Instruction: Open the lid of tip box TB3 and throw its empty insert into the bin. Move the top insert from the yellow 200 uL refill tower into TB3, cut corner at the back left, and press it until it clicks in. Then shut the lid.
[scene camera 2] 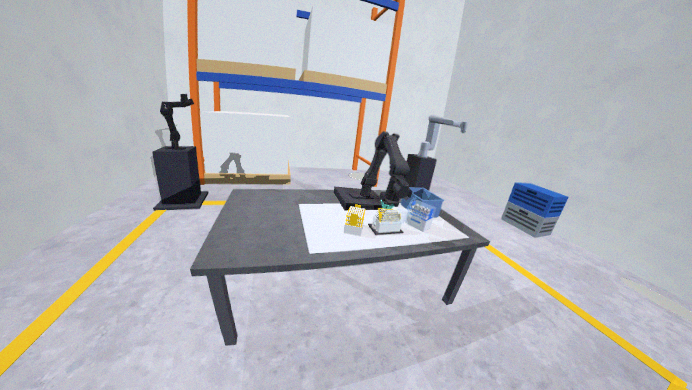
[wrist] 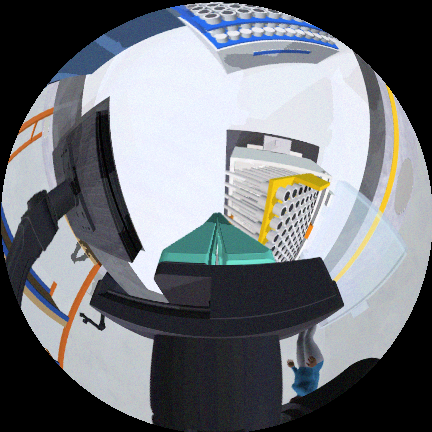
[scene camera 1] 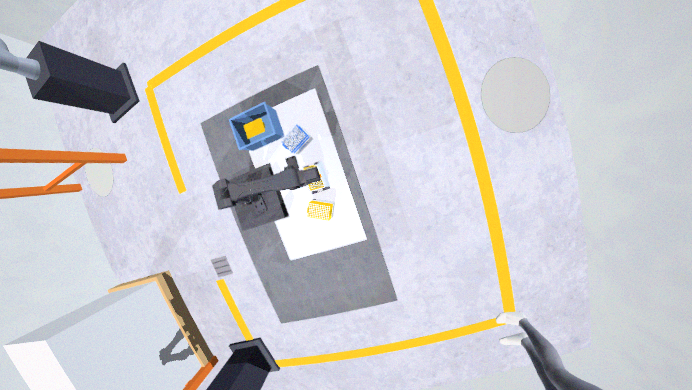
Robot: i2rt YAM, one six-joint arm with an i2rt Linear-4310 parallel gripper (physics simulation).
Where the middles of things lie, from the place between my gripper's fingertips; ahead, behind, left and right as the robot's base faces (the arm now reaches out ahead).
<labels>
I see the clear lid [wrist: 360, 247] 120 mm ahead of my hand, 20 mm to the right of it and 40 mm above it. The rest, counted from my hand: blue bin [scene camera 1: 273, 131] (110 mm behind, 350 mm to the left).
</labels>
